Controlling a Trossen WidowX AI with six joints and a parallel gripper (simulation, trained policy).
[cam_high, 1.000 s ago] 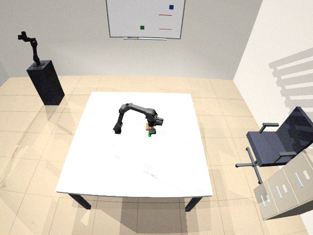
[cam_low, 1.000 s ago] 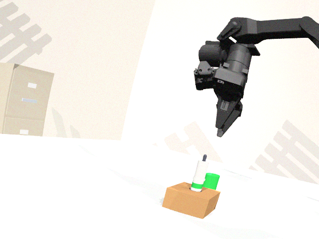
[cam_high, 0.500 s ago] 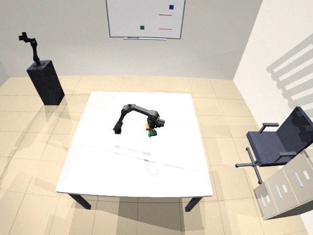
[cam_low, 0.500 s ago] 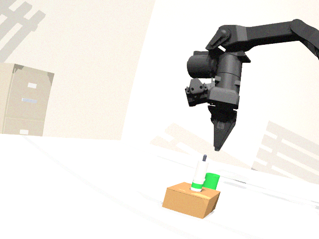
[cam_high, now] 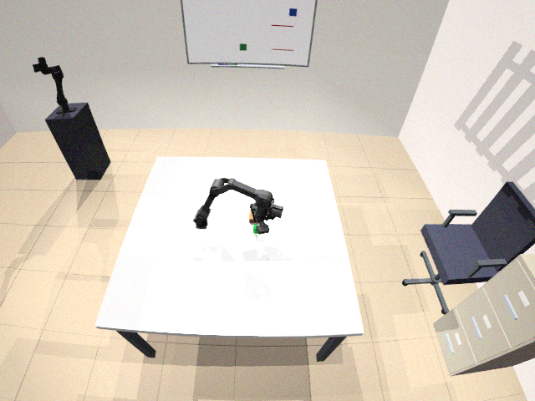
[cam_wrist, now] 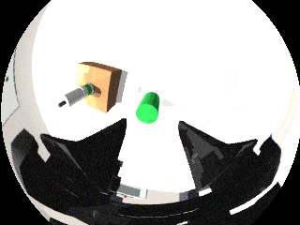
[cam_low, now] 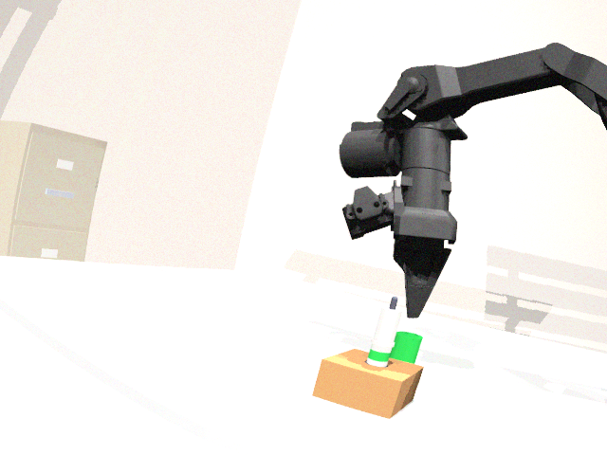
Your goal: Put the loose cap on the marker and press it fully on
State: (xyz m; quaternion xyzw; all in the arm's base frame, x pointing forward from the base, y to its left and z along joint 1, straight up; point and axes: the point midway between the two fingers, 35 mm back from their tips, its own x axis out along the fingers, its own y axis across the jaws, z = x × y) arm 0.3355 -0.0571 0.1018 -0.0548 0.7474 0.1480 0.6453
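Right now my gripper tip is 1 cm to the right of the green cap and 4 cm above it. Round my gripper tip: white marker: 1 cm behind, 11 cm to the left, 1 cm above; orange holder block: 1 cm behind, 11 cm to the left, 5 cm below.
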